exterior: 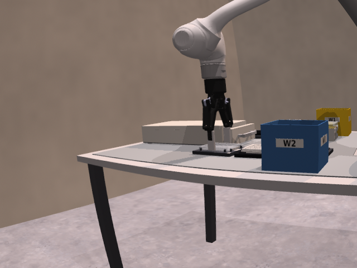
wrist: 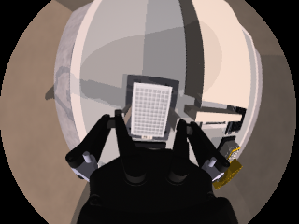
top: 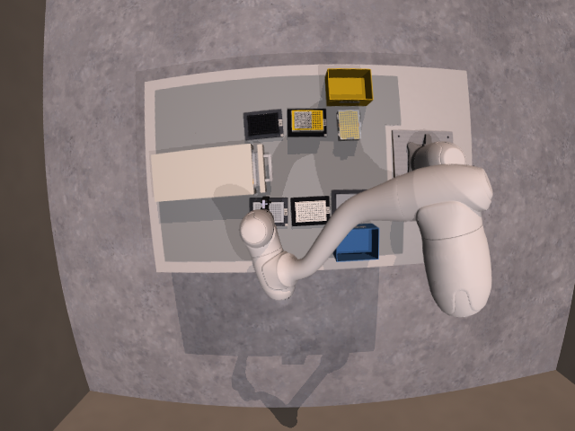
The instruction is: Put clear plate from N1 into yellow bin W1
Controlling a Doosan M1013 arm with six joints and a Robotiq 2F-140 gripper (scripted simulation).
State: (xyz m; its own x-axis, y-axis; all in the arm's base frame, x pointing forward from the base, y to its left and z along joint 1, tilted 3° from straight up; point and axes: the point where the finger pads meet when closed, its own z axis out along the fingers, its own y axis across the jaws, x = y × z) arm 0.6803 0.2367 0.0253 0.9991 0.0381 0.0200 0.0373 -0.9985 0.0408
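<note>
Right now my hand is 2 cm above the clear plate. Also, from my hand: blue bin W2: 37 cm behind, 11 cm to the left; then white plate: 18 cm behind, 1 cm to the right, 2 cm below; then black plate: 3 cm ahead, 37 cm to the right, 2 cm below.
</note>
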